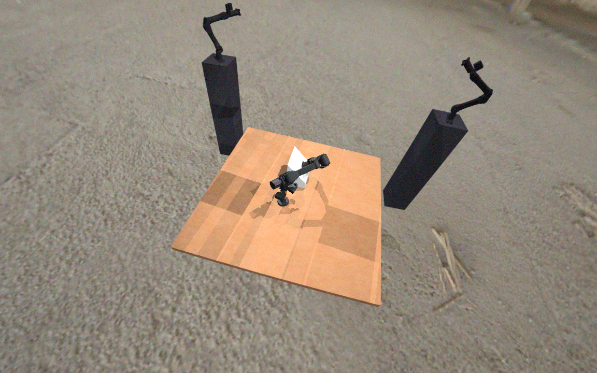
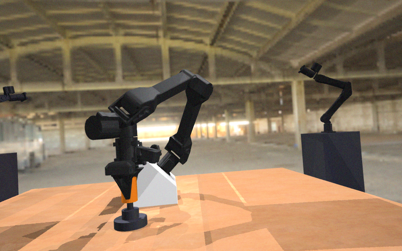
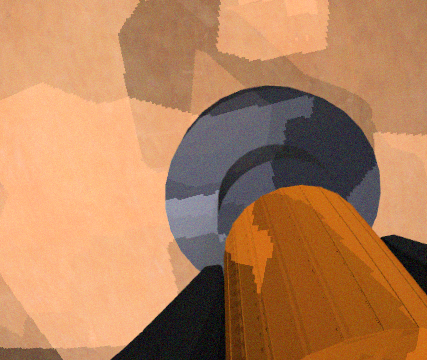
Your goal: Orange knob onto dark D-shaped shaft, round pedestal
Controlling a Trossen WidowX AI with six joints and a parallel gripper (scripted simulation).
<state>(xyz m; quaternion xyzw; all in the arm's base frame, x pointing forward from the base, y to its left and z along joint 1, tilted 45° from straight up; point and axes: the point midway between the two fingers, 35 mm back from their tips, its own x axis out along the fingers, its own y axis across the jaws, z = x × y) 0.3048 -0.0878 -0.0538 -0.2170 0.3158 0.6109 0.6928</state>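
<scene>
My gripper tip is 2 cm below the knob. Round my gripper tip: pedestal (4 cm below).
</scene>
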